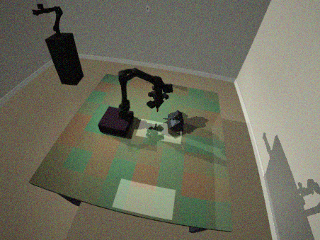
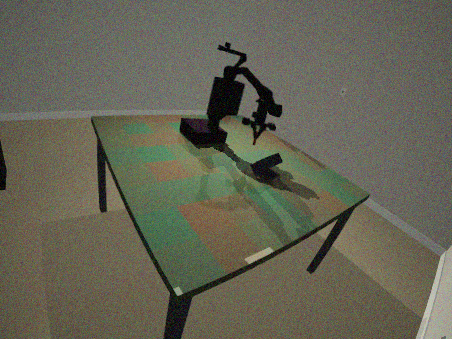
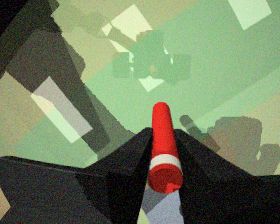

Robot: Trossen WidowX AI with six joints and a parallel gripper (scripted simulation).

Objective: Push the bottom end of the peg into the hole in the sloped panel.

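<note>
Right now my gripper tip is 160 mm short of the grey-blue sloped panel, 60 mm to the left of it and 70 mm above it. Also, from my gripper tip: red round peg: 20 mm above.
</note>
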